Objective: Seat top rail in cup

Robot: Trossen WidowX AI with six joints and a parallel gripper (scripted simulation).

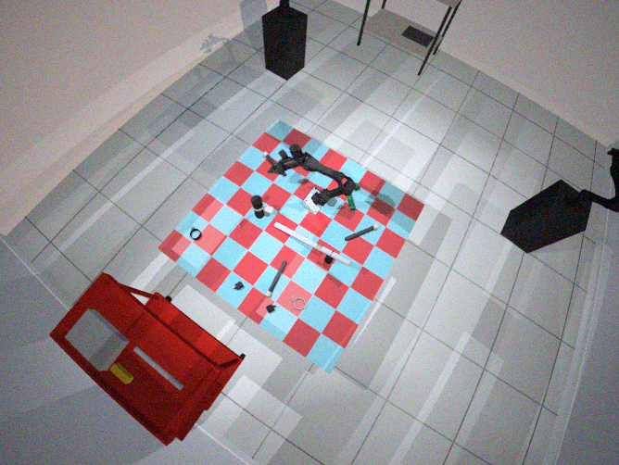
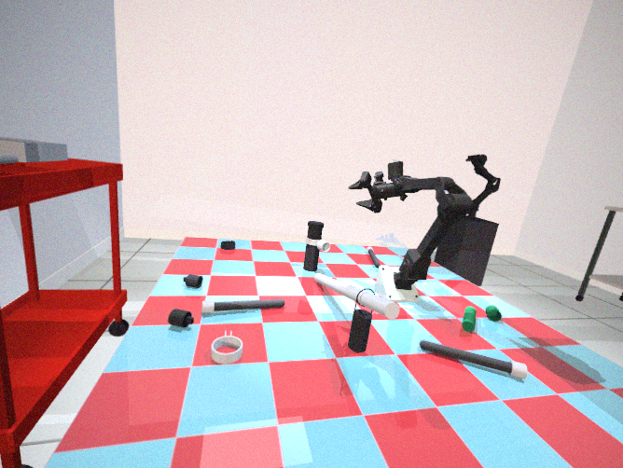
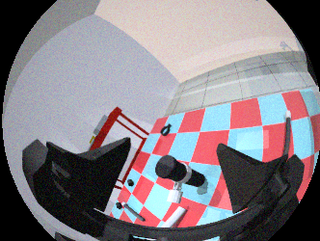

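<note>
Now: gripper tip 200 mm above the rail-end cup, 120 mm short of it and 80 mm to the right of it. The rest, counted from my gripper tip: shorter dark post 560 mm to the left, 220 mm below, 110 mm ahead.
</note>
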